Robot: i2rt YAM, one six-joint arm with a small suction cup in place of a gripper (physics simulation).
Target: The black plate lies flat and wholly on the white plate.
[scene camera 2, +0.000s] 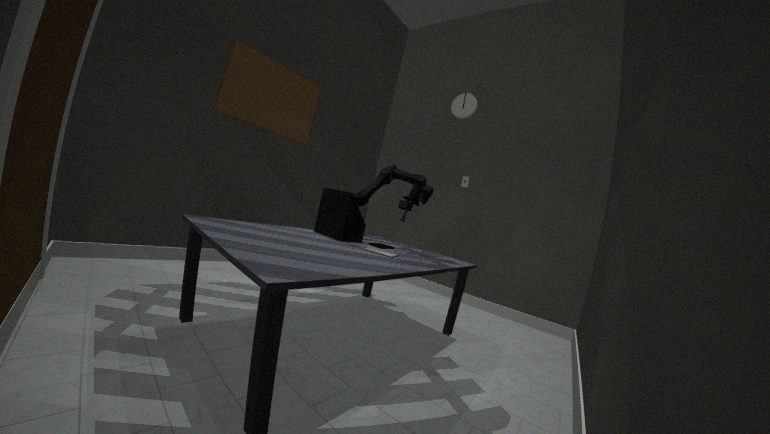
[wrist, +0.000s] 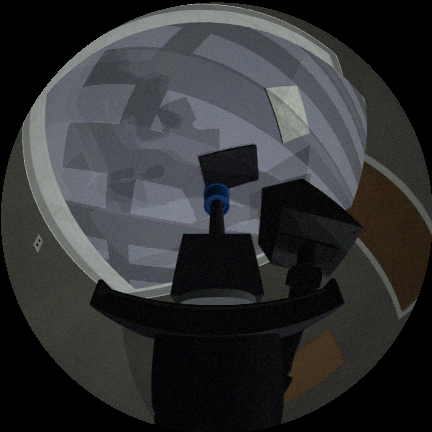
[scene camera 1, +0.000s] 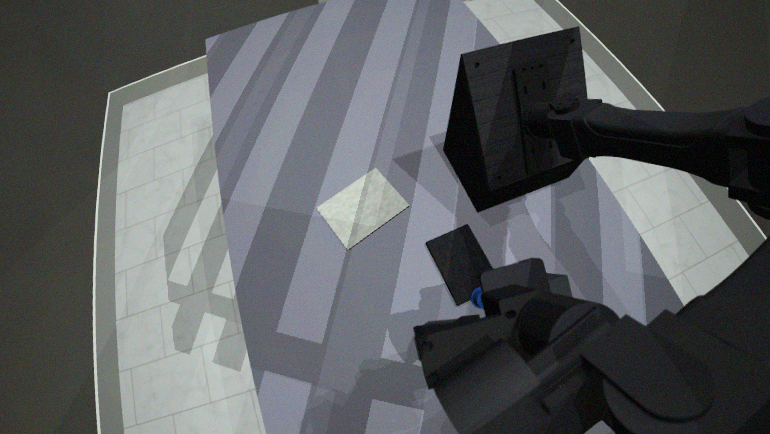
Scene:
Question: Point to a white plate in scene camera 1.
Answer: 363, 207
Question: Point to a black plate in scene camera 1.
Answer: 459, 257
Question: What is my suction cup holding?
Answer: Nothing.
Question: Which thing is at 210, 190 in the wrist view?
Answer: My suction cup.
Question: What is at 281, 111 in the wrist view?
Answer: A white plate.

